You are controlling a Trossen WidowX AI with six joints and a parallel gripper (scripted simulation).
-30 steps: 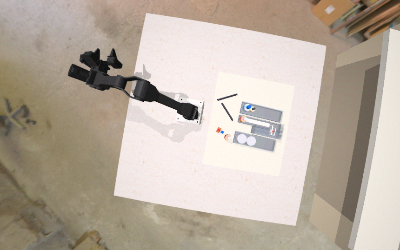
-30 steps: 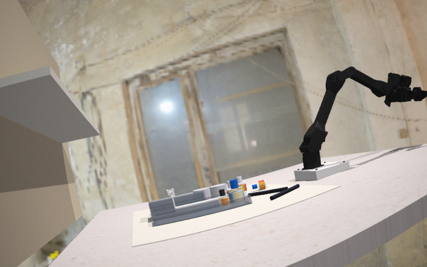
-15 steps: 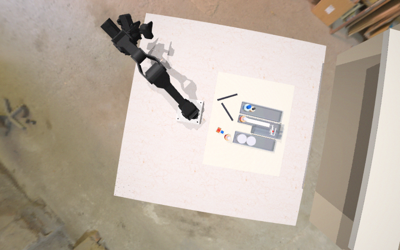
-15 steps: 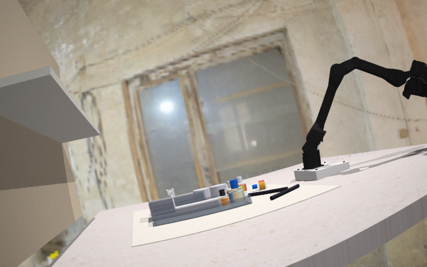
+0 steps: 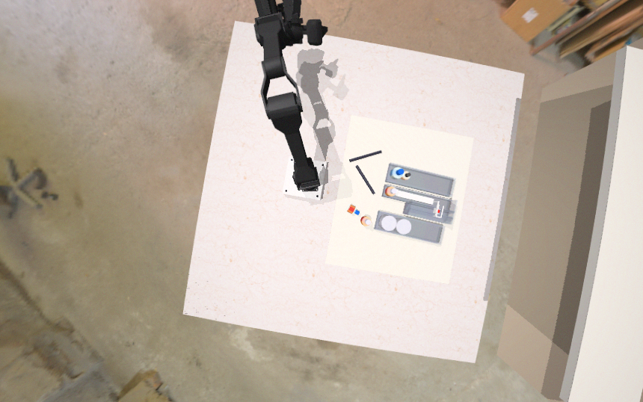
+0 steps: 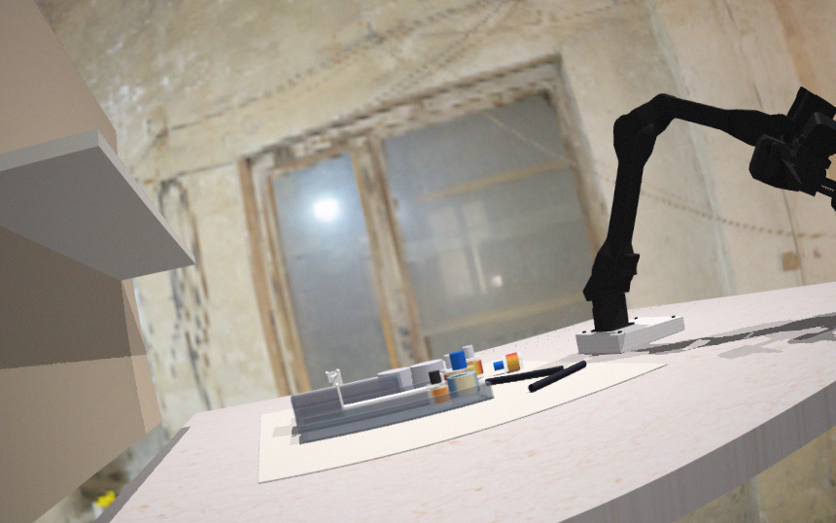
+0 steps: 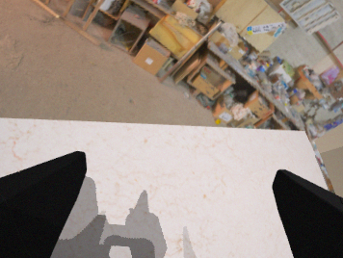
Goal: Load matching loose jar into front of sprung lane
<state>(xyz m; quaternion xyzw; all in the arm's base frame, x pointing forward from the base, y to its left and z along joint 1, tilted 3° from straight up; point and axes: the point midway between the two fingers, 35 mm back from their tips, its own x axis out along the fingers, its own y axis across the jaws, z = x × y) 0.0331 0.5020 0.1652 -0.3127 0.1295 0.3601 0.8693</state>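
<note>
Now: the pusher plate 63 cm to the right of my gripper tip, 37 cm ahead of it and 11 cm below it.
</note>
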